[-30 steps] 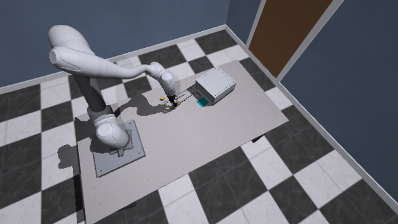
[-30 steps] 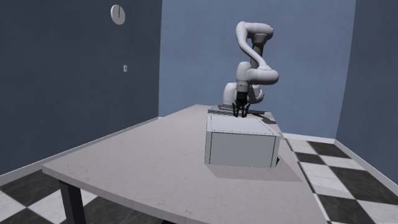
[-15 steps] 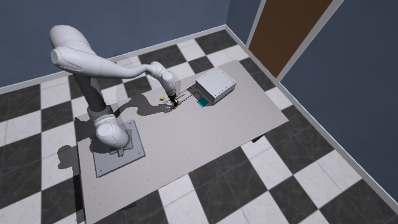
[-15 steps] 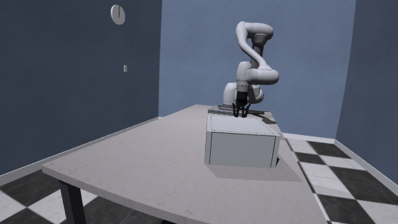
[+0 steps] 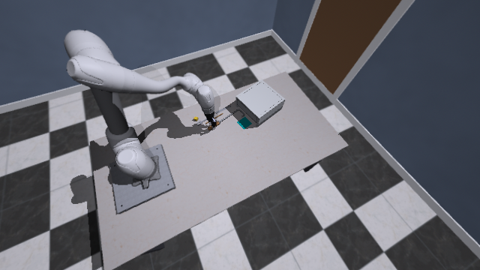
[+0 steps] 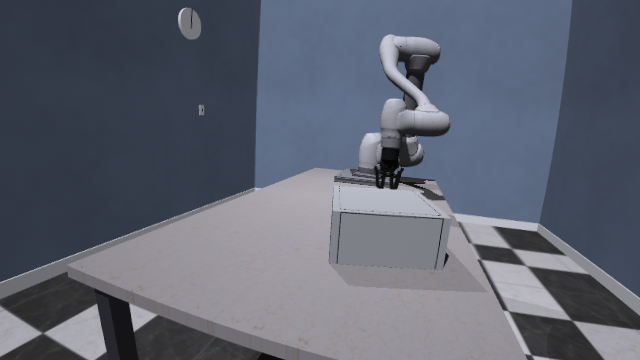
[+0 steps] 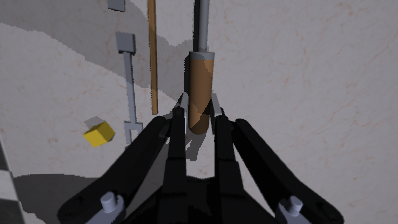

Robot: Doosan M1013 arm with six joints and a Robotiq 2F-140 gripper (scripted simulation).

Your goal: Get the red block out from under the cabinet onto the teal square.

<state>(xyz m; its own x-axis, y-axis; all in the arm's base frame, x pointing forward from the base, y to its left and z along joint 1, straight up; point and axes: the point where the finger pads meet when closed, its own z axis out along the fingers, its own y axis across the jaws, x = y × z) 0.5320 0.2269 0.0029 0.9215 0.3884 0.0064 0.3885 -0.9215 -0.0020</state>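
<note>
Right now the thin brown stick is 8 cm to the left of my hand, 4 cm below it and 3 cm ahead of it. From my hand the other things lie so: small yellow piece 12 cm to the left, 11 cm behind, 3 cm below; hook tool 13 cm ahead, 3 cm below, 1 cm to the left; grey forked tool 9 cm to the left, 4 cm below, 4 cm behind.
</note>
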